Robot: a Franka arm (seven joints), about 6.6 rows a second.
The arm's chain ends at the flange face. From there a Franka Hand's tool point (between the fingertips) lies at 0.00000 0.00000 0.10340 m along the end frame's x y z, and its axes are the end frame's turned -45 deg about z.
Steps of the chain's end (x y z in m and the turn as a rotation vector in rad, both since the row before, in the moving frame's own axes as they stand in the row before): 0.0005 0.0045 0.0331 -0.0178 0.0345 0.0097; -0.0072 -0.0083 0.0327 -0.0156 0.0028 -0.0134; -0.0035 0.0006 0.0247 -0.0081 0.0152 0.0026; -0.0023 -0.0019 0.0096 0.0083 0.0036 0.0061
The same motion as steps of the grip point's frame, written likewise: -0.0016 0.0074 0.0330 -0.0370 0.0118 0.0097; -0.0001 -0.0096 0.0327 -0.0130 -0.0091 -0.0134; -0.0024 -0.0003 0.0247 -0.0165 0.0050 0.0026; 0.0006 -0.0033 0.0096 0.0033 0.0084 0.0061
